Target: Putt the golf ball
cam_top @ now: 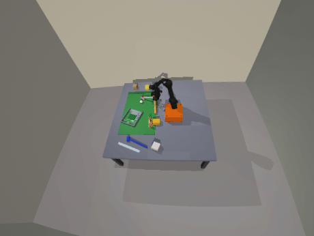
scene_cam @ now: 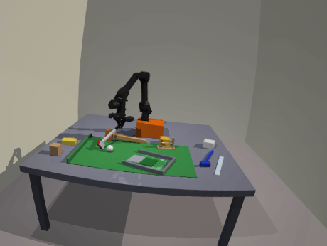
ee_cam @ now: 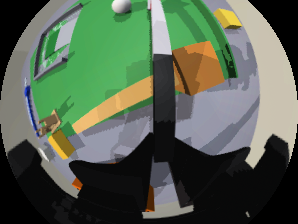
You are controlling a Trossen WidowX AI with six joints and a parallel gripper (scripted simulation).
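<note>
My gripper tip is now 13 cm short of the red putter, 7 cm to the left of it and 1 cm above it. The rest, counted from my gripper tip: wooden rack: 32 cm to the left, 14 cm ahead, 5 cm below; then white golf ball: 25 cm ahead, 7 cm to the right, 6 cm below; then green mat: 28 cm ahead, 9 cm to the left, 8 cm below.
</note>
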